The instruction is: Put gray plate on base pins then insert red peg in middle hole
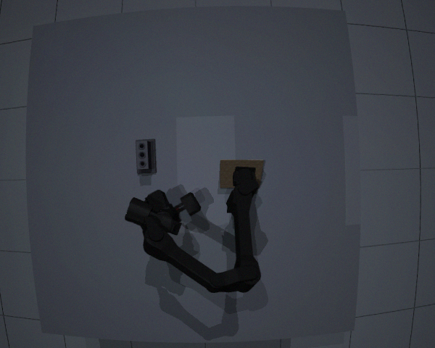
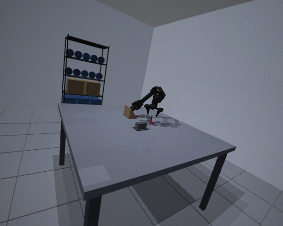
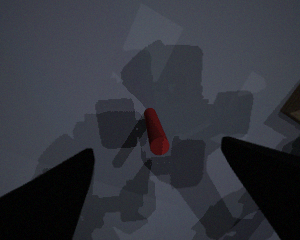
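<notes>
Right now the red peg is 4 cm below my gripper tip. Round my gripper tip: dark base: 18 cm to the right, 12 cm ahead, 7 cm below; then gray plate: 18 cm to the right, 12 cm ahead, 4 cm below.
</notes>
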